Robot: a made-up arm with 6 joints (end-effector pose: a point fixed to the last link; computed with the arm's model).
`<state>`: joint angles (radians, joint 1 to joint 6).
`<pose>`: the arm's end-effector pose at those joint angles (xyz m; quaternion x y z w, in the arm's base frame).
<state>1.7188 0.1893 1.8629 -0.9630 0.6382 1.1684</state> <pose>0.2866 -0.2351 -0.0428 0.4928 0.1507 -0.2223 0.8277</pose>
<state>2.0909 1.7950 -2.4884 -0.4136 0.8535 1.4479</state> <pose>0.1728 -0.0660 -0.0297 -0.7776 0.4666 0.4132 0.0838</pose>
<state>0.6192 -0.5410 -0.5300 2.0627 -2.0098 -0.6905</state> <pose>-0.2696 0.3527 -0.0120 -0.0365 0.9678 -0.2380 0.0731</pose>
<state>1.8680 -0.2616 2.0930 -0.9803 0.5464 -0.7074</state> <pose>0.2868 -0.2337 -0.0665 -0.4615 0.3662 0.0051 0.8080</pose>
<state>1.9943 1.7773 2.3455 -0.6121 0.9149 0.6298</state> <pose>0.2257 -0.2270 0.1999 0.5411 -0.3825 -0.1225 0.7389</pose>
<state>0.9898 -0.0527 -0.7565 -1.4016 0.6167 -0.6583</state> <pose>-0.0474 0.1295 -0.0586 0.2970 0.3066 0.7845 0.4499</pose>
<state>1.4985 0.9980 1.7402 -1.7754 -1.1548 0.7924</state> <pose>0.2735 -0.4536 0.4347 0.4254 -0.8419 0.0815 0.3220</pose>
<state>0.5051 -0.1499 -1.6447 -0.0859 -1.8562 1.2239</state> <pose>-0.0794 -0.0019 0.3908 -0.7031 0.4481 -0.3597 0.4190</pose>
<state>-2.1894 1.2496 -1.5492 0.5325 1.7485 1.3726</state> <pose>-0.1216 0.3292 0.0889 0.2333 0.3980 -0.8371 0.2940</pose>
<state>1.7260 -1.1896 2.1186 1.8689 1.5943 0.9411</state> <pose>-0.0075 -0.2158 0.0439 -0.9603 0.0064 -0.0359 0.2766</pose>
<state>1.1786 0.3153 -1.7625 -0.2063 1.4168 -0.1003</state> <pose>-0.0528 0.0102 -0.0089 -0.3291 0.0471 0.9288 0.1636</pose>
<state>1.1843 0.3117 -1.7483 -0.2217 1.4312 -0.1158</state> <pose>-0.0486 0.0098 -0.0090 -0.3363 0.0494 0.9273 0.1567</pose>
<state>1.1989 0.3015 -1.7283 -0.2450 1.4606 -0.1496</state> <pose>-0.0412 0.0090 -0.0083 -0.3488 0.0469 0.9255 0.1403</pose>
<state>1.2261 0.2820 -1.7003 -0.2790 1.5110 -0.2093</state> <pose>-0.0295 0.0078 -0.0065 -0.3677 0.0370 0.9228 0.1093</pose>
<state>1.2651 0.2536 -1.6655 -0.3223 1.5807 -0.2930</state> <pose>-0.0138 0.0072 -0.0035 -0.3900 0.0190 0.9185 0.0625</pose>
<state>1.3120 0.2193 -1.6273 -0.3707 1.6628 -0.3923</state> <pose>0.0042 0.0082 0.0004 -0.4109 -0.0057 0.9117 0.0026</pose>
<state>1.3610 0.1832 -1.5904 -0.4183 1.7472 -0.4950</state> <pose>0.0221 0.0113 0.0045 0.4257 0.0343 -0.9020 0.0633</pose>
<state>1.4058 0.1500 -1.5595 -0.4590 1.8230 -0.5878</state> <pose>0.0376 0.0158 0.0082 0.4330 0.0629 -0.8904 0.1254</pose>
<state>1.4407 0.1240 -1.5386 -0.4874 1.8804 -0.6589</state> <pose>0.0489 0.0204 0.0111 0.4343 0.0873 -0.8795 0.1739</pose>
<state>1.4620 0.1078 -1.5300 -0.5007 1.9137 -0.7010</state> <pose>0.0549 0.0234 0.0129 0.4331 0.1044 -0.8721 0.2025</pose>
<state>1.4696 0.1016 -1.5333 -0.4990 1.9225 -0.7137</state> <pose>0.0558 0.0240 0.0137 0.4319 0.1137 -0.8697 0.2102</pose>
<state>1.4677 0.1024 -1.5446 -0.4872 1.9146 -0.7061</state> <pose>0.0534 0.0228 0.0138 0.4312 0.1173 -0.8711 0.2037</pose>
